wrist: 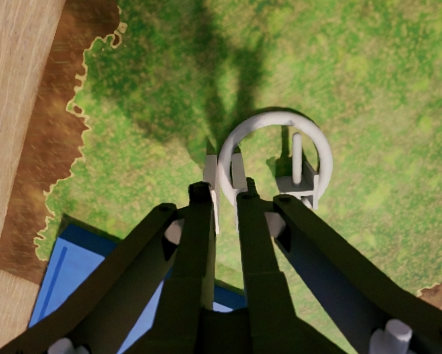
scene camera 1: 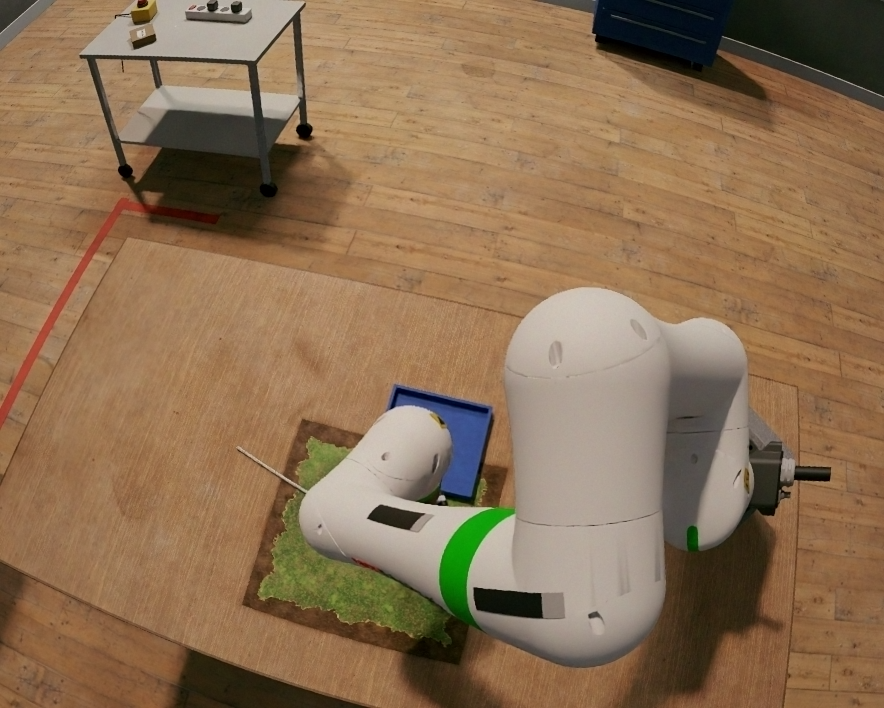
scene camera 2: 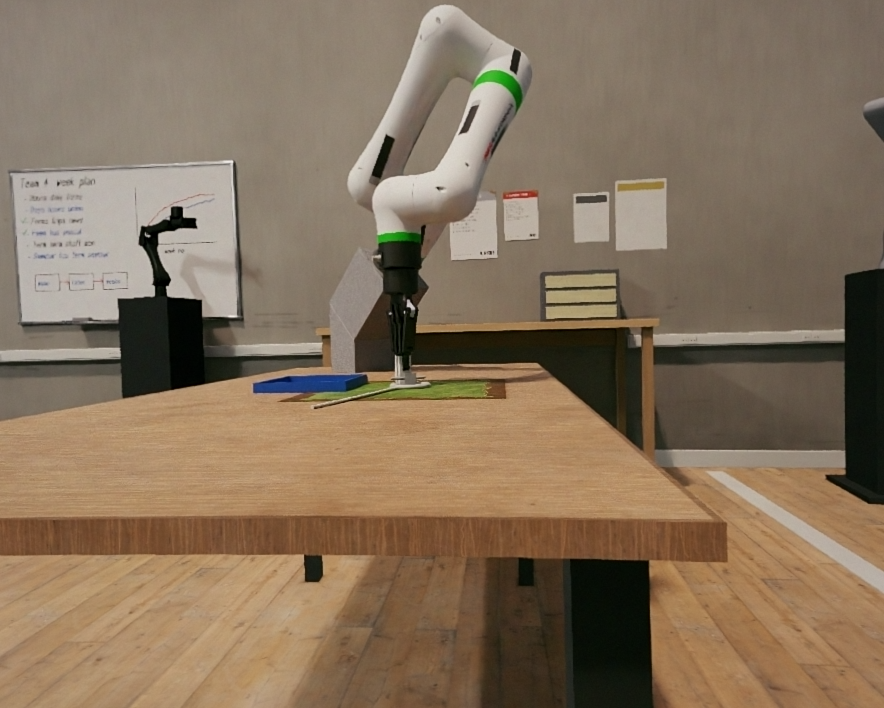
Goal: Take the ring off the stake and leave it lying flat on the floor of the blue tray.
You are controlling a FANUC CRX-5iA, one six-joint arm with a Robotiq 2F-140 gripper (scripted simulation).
In view: my gripper (scene camera 2: 403, 385), a blue tray (scene camera 1: 467, 422) and a ring (wrist: 295, 120).
The blue tray also shows in scene camera 2 (scene camera 2: 331, 383). My gripper shows as well in the wrist view (wrist: 225, 170).
